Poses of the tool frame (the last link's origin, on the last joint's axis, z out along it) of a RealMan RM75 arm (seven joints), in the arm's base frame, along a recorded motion.
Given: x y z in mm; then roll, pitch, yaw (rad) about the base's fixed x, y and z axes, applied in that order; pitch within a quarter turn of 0, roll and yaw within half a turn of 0.
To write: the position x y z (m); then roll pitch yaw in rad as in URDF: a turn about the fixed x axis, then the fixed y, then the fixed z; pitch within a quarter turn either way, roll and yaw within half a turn. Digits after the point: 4 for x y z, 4 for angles.
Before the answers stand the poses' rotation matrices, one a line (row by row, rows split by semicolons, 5 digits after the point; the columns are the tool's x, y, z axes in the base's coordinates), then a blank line. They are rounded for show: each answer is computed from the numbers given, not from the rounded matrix.
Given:
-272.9 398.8 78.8 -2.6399 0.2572 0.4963
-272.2 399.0 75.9 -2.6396 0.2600 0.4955
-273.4 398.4 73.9 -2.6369 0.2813 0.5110
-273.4 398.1 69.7 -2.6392 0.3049 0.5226
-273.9 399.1 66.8 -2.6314 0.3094 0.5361
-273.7 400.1 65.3 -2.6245 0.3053 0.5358
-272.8 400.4 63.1 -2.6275 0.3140 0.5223
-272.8 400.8 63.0 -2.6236 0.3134 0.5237
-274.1 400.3 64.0 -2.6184 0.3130 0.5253
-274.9 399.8 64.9 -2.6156 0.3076 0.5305
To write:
0.85043 0.30992 -0.42512; 0.46051 -0.82924 0.31669; -0.25437 -0.46509 -0.84793
0.85016 0.30799 -0.42704; 0.45949 -0.83001 0.31615; -0.25708 -0.46500 -0.84716
0.83797 0.31099 -0.44843; 0.46983 -0.82915 0.30293; -0.27760 -0.46453 -0.84092
0.82656 0.31220 -0.46833; 0.47611 -0.83160 0.28593; -0.30020 -0.45931 -0.83601
0.81889 0.31790 -0.47787; 0.48653 -0.82618 0.28411; -0.30449 -0.46516 -0.83121
0.82010 0.31601 -0.47705; 0.48692 -0.82330 0.29168; -0.30058 -0.47149 -0.82906
0.82430 0.30276 -0.47840; 0.47448 -0.83042 0.29201; -0.30887 -0.46770 -0.82817
0.82379 0.30229 -0.47956; 0.47573 -0.82871 0.29483; -0.30829 -0.47102 -0.82650
0.82314 0.30128 -0.48132; 0.47711 -0.82659 0.29853; -0.30791 -0.47537 -0.82414
0.82207 0.30645 -0.47989; 0.48222 -0.82287 0.30058; -0.30277 -0.47851 -0.82423

-0.2729 0.3988 0.0788 -2.6399 0.2572 0.4963
-0.2722 0.3990 0.0759 -2.6396 0.2600 0.4955
-0.2734 0.3984 0.0739 -2.6369 0.2813 0.5110
-0.2734 0.3981 0.0697 -2.6392 0.3049 0.5226
-0.2739 0.3991 0.0668 -2.6314 0.3094 0.5361
-0.2737 0.4001 0.0653 -2.6245 0.3053 0.5358
-0.2728 0.4004 0.0631 -2.6275 0.3140 0.5223
-0.2728 0.4008 0.0630 -2.6236 0.3134 0.5237
-0.2741 0.4003 0.0640 -2.6184 0.3130 0.5253
-0.2749 0.3998 0.0649 -2.6156 0.3076 0.5305

